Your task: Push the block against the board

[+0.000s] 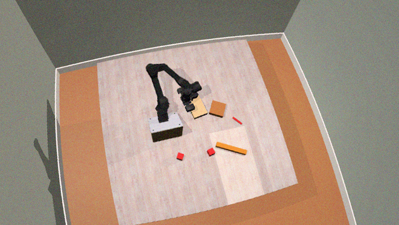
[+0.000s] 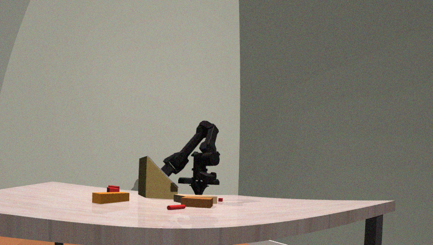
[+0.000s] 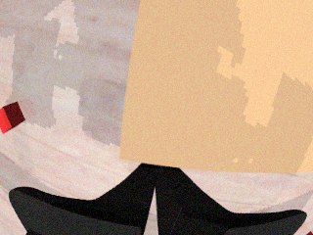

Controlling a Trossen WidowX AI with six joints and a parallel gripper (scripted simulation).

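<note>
The tan board lies 7 cm ahead of my gripper tip, 5 cm to the right of it and 1 cm above it. From my gripper tip the other things lie so: red peg: 33 cm ahead, 21 cm to the right; orange-brown square block: 22 cm ahead, 10 cm to the right, 1 cm above; small red cube: 1 cm behind, 11 cm to the left.
</note>
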